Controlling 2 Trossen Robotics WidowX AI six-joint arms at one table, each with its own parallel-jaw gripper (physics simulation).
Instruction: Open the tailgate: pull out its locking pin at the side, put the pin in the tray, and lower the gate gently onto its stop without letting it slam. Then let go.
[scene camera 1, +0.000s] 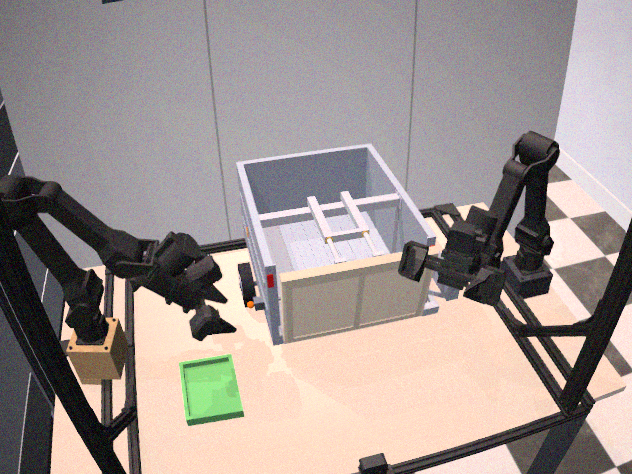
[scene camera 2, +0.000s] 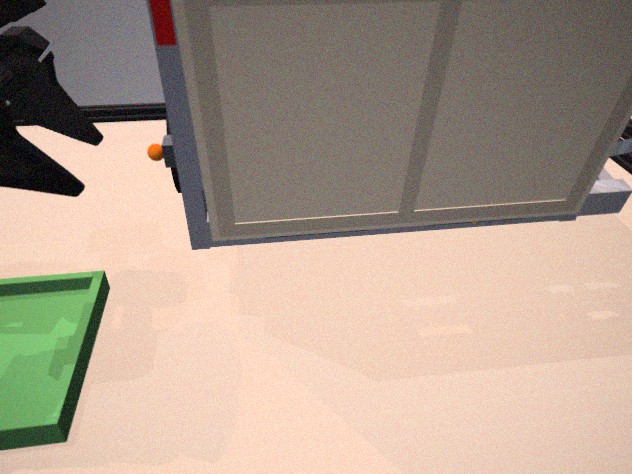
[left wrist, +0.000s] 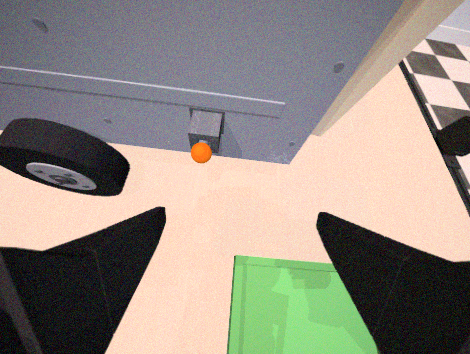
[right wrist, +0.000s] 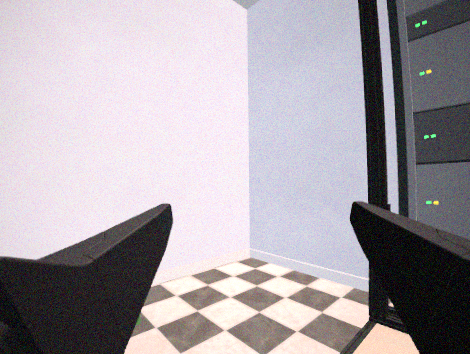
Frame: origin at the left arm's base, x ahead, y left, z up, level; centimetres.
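Where they show: left gripper, fingertip midpoint: (scene camera 1: 231, 316) (scene camera 2: 92, 164) (left wrist: 242, 216); right gripper, fingertip midpoint: (scene camera 1: 438, 285) (right wrist: 260, 211); left arm's base, origin of the base link: (scene camera 1: 92, 334); right arm's base, origin of the base link: (scene camera 1: 528, 265).
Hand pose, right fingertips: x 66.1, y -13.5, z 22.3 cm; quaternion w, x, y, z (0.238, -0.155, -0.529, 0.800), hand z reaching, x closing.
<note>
Things, the pixels of their top centre, and the offset from my right fingertips. "spot": a spot on its surface instead.
- locking pin's orange ball head, middle of its top: (left wrist: 200, 147) (scene camera 2: 154, 144) (scene camera 1: 250, 302) dy +20.6, dx -32.4, dz -20.8 cm
- small grey block, surface spot: (left wrist: 205, 129) (scene camera 2: 168, 140) spot: dy +20.6, dx -31.1, dz -20.4 cm
- green tray, middle of its top: (scene camera 2: 4, 342) (left wrist: 313, 328) (scene camera 1: 209, 385) dy +6.8, dx -41.4, dz -31.0 cm
- black wheel, middle of its top: (left wrist: 26, 132) (scene camera 1: 245, 267) dy +34.2, dx -34.2, dz -22.8 cm
- white frame, surface spot: (scene camera 1: 347, 235) spot: dy +20.7, dx -12.6, dz -4.9 cm
The beige tailgate (scene camera 1: 326, 306) (scene camera 2: 321, 112) stands upright, closing the rear of the grey-blue trailer. The locking pin's orange ball head (scene camera 1: 250, 304) (scene camera 2: 155, 152) (left wrist: 201, 152) sticks out of a small grey block (scene camera 2: 168, 151) (left wrist: 205, 129) low on the trailer's side. My left gripper (scene camera 1: 231, 315) (scene camera 2: 93, 164) (left wrist: 242, 216) is open and empty, a short way out from the pin head. The green tray (scene camera 1: 238, 392) (scene camera 2: 86, 357) (left wrist: 233, 305) lies on the table, empty. My right gripper (scene camera 1: 446, 275) (right wrist: 260, 211) is open and empty near the gate's top right corner in scene camera 1. The gate's stop cannot be made out.
The trailer's side wall (scene camera 1: 255, 224) (left wrist: 150, 45) rises beside the pin, and a black wheel (scene camera 1: 246, 283) (left wrist: 65, 157) sits near the block. A white frame (scene camera 1: 347, 235) lies inside the trailer. Black rails (scene camera 1: 131, 357) edge the table. A wall and checkered floor show in the right wrist view.
</note>
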